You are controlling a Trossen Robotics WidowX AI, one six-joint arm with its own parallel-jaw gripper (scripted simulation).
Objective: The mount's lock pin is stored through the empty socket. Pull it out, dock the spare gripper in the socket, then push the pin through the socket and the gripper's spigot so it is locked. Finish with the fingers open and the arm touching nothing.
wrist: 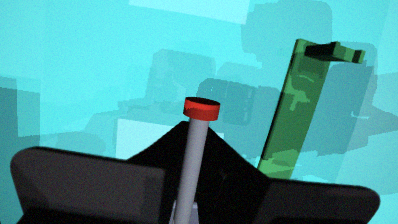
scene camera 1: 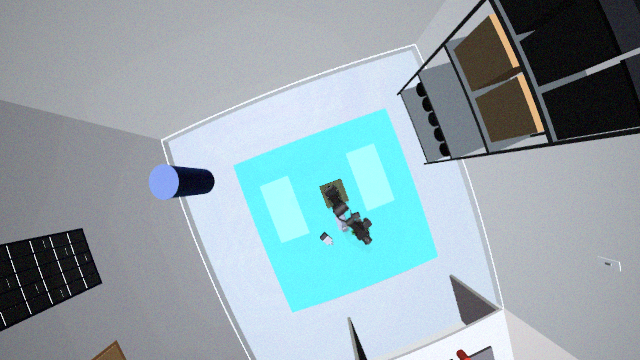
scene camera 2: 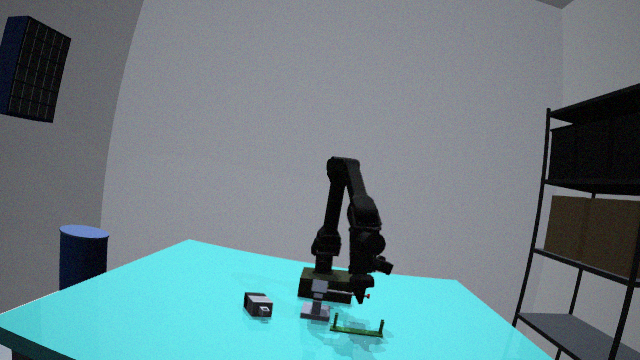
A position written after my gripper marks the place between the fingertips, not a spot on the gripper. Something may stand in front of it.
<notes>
My gripper [scene camera 2: 360, 303] carries a lock pin. Also in view: a mount [scene camera 2: 316, 310].
My gripper also shows in the wrist view [wrist: 192, 130].
</notes>
